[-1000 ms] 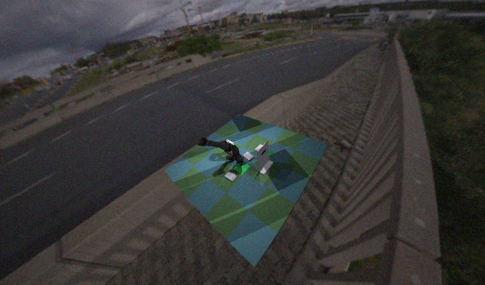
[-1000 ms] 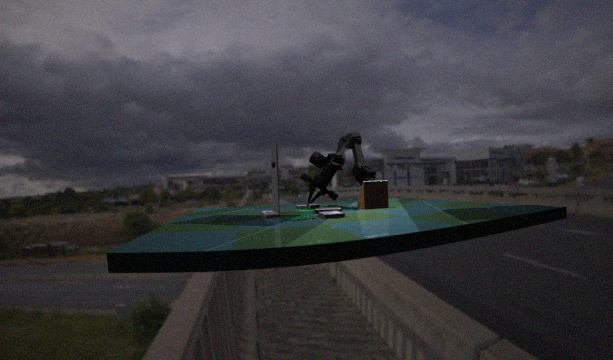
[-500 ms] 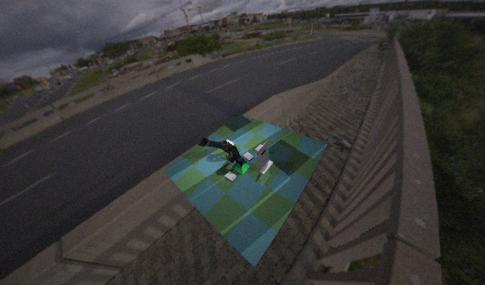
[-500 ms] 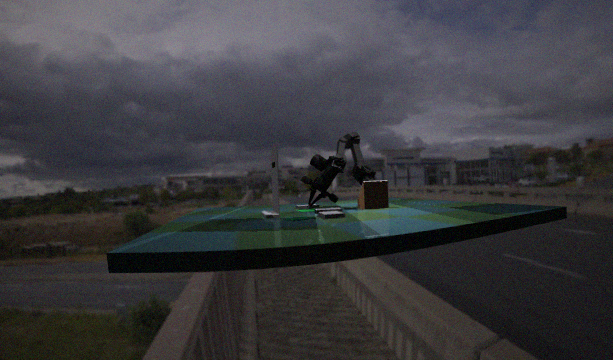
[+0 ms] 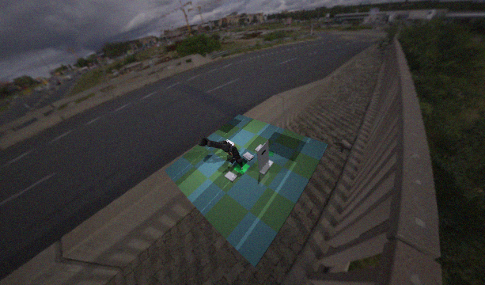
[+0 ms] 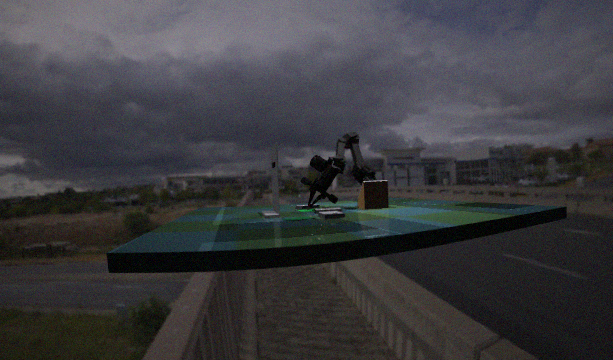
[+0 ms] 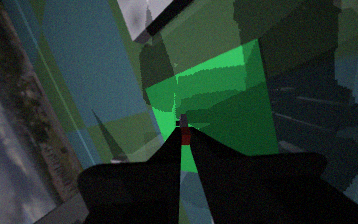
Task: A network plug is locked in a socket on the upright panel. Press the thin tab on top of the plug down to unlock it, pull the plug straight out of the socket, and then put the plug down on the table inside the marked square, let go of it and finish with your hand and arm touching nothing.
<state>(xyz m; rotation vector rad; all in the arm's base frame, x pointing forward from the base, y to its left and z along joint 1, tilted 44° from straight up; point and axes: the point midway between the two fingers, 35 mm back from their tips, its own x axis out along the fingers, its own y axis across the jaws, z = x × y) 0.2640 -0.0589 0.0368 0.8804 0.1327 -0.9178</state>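
Right now my gripper tip is right at the network plug. From my gripper tip the other things lie so: grey upright panel 160 mm ahead, 160 mm to the left, 110 mm above; then green marked square 10 mm behind, 20 mm below.
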